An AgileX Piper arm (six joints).
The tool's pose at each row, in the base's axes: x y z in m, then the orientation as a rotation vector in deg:
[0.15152 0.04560 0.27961 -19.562 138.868 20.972]
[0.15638 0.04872 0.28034 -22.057 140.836 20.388]
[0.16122 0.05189 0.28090 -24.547 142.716 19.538]
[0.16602 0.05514 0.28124 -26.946 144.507 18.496]
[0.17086 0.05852 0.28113 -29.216 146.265 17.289]
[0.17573 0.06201 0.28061 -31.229 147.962 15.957]
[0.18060 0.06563 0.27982 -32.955 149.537 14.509]
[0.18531 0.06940 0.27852 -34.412 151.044 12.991]
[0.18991 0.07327 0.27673 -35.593 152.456 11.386]
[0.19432 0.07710 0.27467 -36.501 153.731 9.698]
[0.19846 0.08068 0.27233 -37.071 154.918 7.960]
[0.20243 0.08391 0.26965 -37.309 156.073 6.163]
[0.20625 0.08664 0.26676 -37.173 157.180 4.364]
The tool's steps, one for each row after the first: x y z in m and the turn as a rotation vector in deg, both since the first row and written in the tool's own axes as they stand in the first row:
[-0.00459 0.00140 0.00329 -0.230 2.434 -1.453]
[-0.00906 0.00283 0.00672 -0.275 4.804 -2.955]
[-0.01338 0.00430 0.01032 -0.170 7.095 -4.431]
[-0.01745 0.00580 0.01432 0.073 9.349 -5.838]
[-0.02130 0.00733 0.01868 0.457 11.506 -7.093]
[-0.02500 0.00893 0.02329 0.984 13.495 -8.194]
[-0.02827 0.01063 0.02823 1.616 15.370 -9.134]
[-0.03116 0.01238 0.03352 2.367 17.099 -9.927]
[-0.03373 0.01410 0.03889 3.233 18.643 -10.588]
[-0.03587 0.01564 0.04422 4.211 20.029 -11.062]
[-0.03762 0.01684 0.04959 5.303 21.311 -11.343]
[-0.03905 0.01760 0.05487 6.483 22.461 -11.400]

